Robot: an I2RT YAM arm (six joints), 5 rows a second.
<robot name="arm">
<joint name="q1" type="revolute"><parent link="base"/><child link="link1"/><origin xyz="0 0 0.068" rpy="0 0 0"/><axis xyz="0 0 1"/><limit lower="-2.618" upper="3.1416"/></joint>
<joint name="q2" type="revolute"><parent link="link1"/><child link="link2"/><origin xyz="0.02 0.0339 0.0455" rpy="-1.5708 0 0"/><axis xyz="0 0 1"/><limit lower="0" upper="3.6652"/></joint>
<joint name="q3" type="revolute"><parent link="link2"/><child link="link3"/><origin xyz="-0.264 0 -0.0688" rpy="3.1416 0 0"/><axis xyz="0 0 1"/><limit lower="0" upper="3.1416"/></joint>
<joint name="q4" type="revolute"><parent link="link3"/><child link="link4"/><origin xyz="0.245 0.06 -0.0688" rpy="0 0 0"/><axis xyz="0 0 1"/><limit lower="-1.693" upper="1.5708"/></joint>
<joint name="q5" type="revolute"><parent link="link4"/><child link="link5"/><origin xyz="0.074 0.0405 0.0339" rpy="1.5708 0 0"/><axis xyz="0 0 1"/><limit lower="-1.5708" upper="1.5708"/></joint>
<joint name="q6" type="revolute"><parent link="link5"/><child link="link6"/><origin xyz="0.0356 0 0.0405" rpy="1.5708 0 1.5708"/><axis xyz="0 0 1"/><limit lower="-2.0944" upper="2.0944"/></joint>
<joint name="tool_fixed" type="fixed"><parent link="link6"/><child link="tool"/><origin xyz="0 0 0" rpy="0 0 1.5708"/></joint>
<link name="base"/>
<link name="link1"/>
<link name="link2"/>
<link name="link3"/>
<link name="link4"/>
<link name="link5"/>
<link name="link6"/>
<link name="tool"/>
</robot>
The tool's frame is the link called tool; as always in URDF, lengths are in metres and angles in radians.
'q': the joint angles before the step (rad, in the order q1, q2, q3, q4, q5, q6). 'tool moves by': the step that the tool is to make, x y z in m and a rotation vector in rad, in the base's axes. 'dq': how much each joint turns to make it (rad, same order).
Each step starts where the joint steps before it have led.
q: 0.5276 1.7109 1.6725 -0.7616 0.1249 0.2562
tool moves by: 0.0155 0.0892 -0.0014 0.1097 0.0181 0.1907
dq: 0.1488 0.2449 0.2941 -0.0052 -0.1005 0.0422
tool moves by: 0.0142 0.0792 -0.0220 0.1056 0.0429 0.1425
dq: 0.0971 0.2803 0.3285 -0.0089 -0.1058 0.0490
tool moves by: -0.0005 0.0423 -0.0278 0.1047 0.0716 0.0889
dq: 0.0498 0.1319 0.0997 0.0669 -0.1100 0.0706
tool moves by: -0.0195 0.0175 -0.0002 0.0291 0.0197 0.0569
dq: 0.0469 -0.0042 -0.0134 0.0222 -0.0291 0.0207
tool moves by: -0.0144 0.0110 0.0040 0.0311 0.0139 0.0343
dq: 0.0324 -0.0073 -0.0043 0.0176 -0.0201 0.0235
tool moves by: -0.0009 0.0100 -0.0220 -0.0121 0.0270 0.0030
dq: 0.0126 0.0300 -0.0288 0.0368 -0.0009 0.0174
